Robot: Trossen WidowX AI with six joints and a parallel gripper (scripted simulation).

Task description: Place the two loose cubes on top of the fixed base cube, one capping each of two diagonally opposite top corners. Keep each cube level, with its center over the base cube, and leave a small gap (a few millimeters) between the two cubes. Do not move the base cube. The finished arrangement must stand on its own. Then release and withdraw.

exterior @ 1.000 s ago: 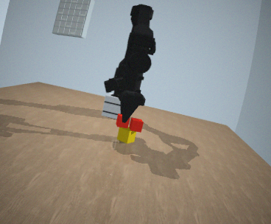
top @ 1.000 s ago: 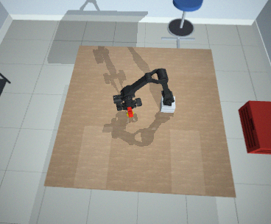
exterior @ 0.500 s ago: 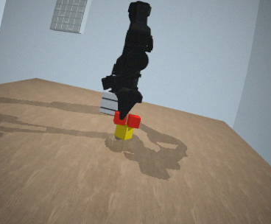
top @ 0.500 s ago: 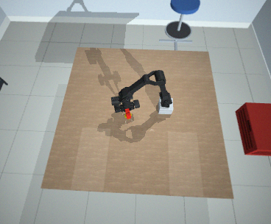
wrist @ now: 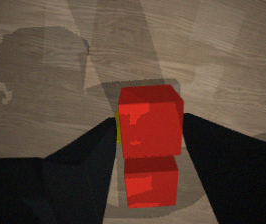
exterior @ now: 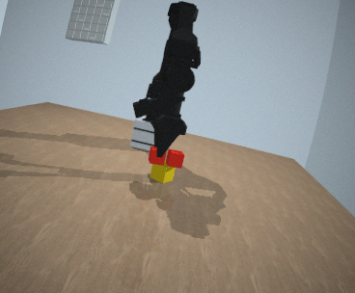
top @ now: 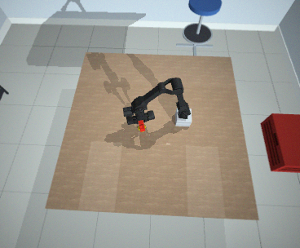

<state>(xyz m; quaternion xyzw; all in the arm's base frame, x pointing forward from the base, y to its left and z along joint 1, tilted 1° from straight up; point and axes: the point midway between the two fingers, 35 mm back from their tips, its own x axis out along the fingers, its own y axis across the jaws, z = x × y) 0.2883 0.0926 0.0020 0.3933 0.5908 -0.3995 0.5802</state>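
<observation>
Right now the yellow cube is 4 cm below my gripper tip, 2 cm to the left of it and 1 cm behind it.
</observation>
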